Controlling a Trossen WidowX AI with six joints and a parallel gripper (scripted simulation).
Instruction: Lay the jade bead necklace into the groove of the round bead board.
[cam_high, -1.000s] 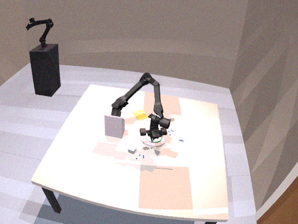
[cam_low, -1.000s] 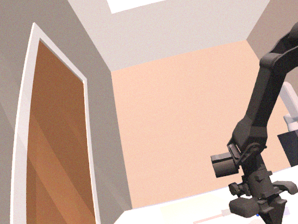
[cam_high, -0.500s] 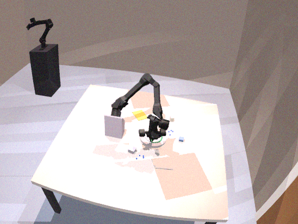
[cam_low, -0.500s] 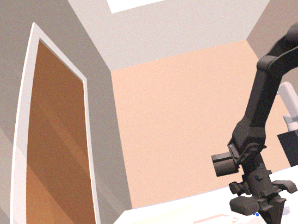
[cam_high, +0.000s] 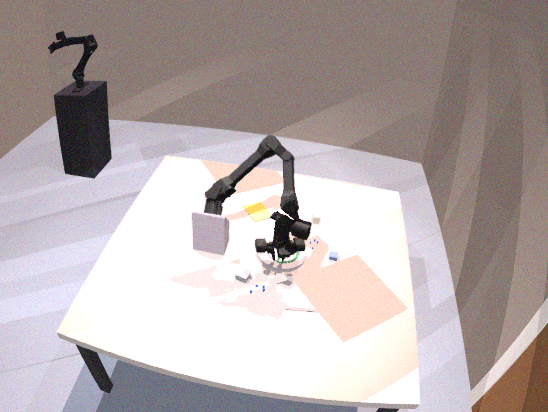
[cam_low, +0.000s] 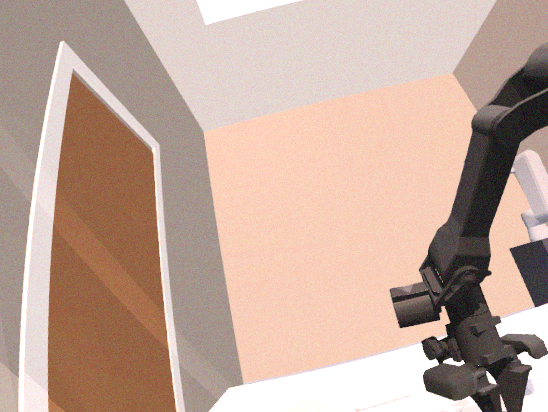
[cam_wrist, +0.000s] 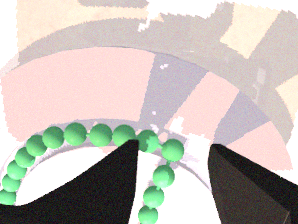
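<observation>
Right now my gripper tip is 1 cm short of the round white bead board, 6 cm to the right of it and 1 cm above it. Also, from my gripper tip: thin rod 12 cm ahead, 22 cm to the right, 1 cm below; then blue block 22 cm ahead, 9 cm to the left, 1 cm below; then cream block 13 cm ahead, 31 cm to the left.
</observation>
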